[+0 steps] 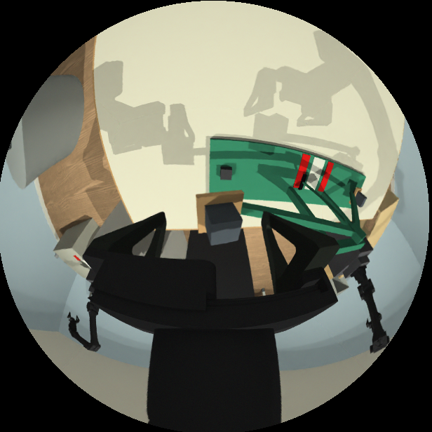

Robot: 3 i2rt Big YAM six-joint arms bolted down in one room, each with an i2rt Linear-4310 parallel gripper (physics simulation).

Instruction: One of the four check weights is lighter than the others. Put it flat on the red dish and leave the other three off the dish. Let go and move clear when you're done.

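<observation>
My arm2 gripper [214, 215] is open, its two black fingers wide apart. A dark grey-blue block [223, 225], seemingly a check weight, sits on a small wooden pad [220, 198]; it shows between the fingers, which do not touch it. A second dark block [226, 173] shows against the left part of the green board. A third dark block [360, 199] is at the board's right end, by a bit of wood. A fourth weight and the red dish cannot be made out. Two other black arms show small, low at left and right; their finger states are too small to tell.
The green board [250, 189] carries a red-white-red striped mark [318, 165] and green bars reaching toward the lower right. It is on the cream table top [165, 60]. A grey rounded body [55, 115] and a pale box [75, 245] with a red mark are at left.
</observation>
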